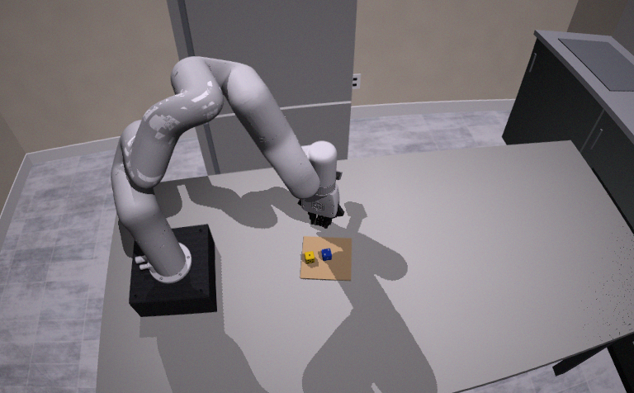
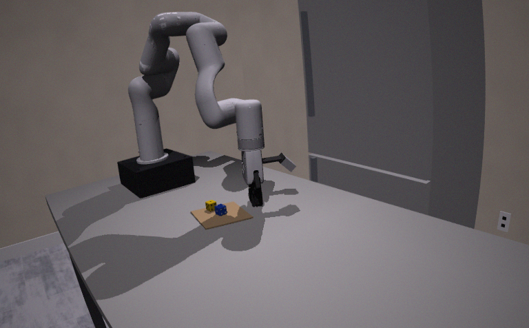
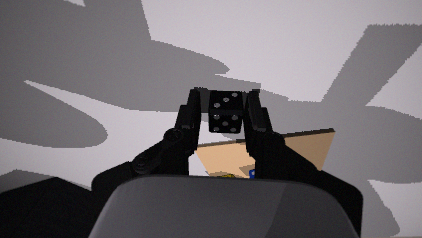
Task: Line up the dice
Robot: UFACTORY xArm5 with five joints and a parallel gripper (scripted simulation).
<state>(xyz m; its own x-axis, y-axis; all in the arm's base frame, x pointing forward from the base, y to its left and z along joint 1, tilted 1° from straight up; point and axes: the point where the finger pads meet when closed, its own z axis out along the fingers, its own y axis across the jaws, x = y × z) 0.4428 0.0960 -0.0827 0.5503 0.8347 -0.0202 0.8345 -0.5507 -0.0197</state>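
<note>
Right now my hand is 1 cm above the black die. Also, from my hand: blue die (12 cm to the right, 2 cm behind, 1 cm below); mat (12 cm to the right, 2 cm below, 2 cm behind); yellow die (12 cm to the right, 6 cm behind, 1 cm below).
</note>
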